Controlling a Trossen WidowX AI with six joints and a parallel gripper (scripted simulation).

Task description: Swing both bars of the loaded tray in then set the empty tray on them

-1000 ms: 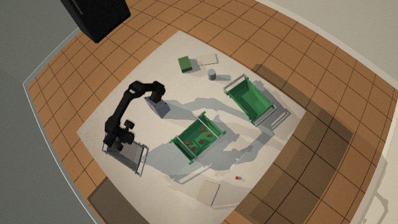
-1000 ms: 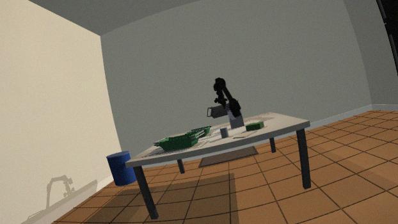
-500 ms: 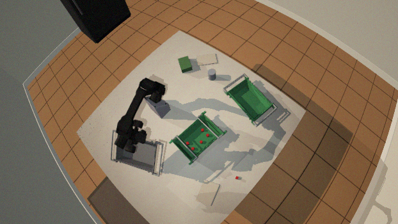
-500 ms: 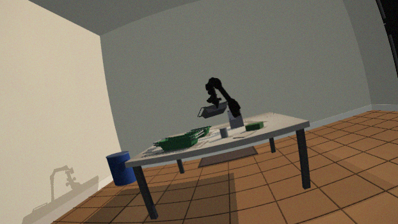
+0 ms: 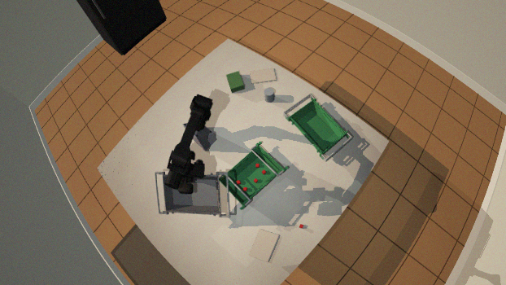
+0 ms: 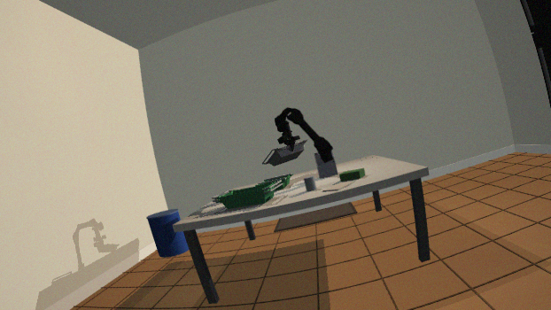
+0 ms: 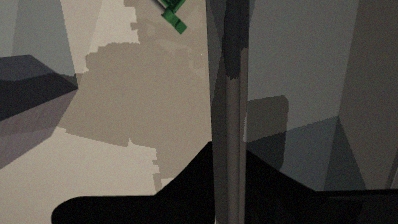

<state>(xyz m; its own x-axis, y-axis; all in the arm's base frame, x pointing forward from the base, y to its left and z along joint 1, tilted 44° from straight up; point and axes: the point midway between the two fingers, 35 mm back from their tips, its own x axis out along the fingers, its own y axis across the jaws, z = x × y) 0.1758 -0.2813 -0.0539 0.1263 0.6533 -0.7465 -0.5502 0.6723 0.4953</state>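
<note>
The grey tray is 50 mm ahead of my gripper tip and 70 mm to the right of it. Also, from my gripper tip: green block 240 mm behind, 630 mm to the left, 190 mm below; grey cylinder 10 mm behind, 630 mm to the left, 170 mm below; red block 510 mm ahead, 100 mm to the left, 200 mm below.
</note>
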